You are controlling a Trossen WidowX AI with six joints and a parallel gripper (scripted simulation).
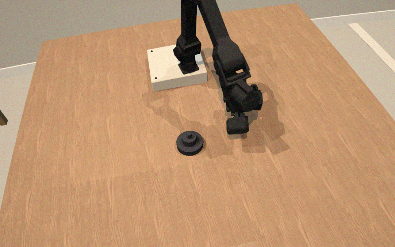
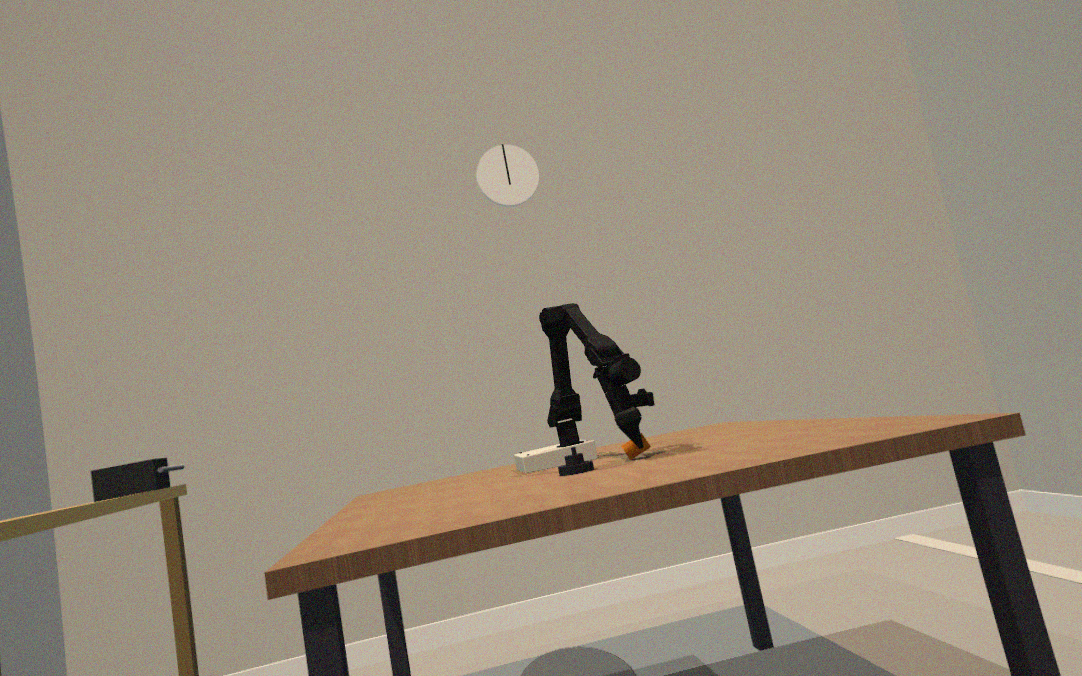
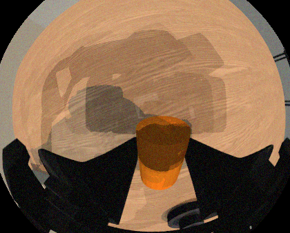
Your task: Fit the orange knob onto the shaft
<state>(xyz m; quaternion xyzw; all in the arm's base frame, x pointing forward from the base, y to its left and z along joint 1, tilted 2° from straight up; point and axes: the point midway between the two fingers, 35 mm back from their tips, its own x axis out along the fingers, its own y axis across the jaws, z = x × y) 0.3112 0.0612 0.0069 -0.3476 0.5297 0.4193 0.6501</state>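
The dark round pedestal is 180 mm to the right of my gripper tip, 10 mm behind it and 10 mm above it. From my gripper tip the other things lie so: orange knob 10 mm to the right.
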